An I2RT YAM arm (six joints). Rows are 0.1 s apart.
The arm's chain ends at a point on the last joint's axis. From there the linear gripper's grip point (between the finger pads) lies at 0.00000 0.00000 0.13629 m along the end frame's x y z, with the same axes.
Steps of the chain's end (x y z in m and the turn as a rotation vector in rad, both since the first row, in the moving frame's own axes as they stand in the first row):
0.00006, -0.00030, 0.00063, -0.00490, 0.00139, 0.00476
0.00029, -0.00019, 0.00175, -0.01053, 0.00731, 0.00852
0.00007, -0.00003, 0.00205, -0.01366, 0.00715, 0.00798
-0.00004, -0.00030, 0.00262, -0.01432, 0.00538, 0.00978
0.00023, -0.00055, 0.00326, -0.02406, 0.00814, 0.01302
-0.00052, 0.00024, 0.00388, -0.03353, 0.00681, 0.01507
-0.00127, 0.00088, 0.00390, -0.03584, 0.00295, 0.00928
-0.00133, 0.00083, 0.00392, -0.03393, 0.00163, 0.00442
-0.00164, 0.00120, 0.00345, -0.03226, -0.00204, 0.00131
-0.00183, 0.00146, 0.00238, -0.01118, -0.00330, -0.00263
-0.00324, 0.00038, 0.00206, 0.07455, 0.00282, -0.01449
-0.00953, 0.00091, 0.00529, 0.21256, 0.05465, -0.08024
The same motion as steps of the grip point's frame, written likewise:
0.00025, 0.00037, 0.00063, -0.00490, 0.00139, 0.00476
0.00128, 0.00125, 0.00174, -0.01053, 0.00731, 0.00852
0.00104, 0.00184, 0.00203, -0.01366, 0.00715, 0.00798
0.00068, 0.00166, 0.00260, -0.01432, 0.00538, 0.00978
0.00132, 0.00274, 0.00322, -0.02406, 0.00814, 0.01302
0.00037, 0.00482, 0.00380, -0.03353, 0.00681, 0.01507
-0.00089, 0.00577, 0.00381, -0.03584, 0.00295, 0.00928
-0.00112, 0.00545, 0.00384, -0.03393, 0.00163, 0.00442
-0.00192, 0.00560, 0.00338, -0.03226, -0.00204, 0.00131
-0.00228, 0.00298, 0.00237, -0.01118, -0.00330, -0.00263
-0.00293, -0.00977, 0.00168, 0.07455, 0.00282, -0.01449
-0.00331, -0.02809, 0.00202, 0.21256, 0.05465, -0.08024

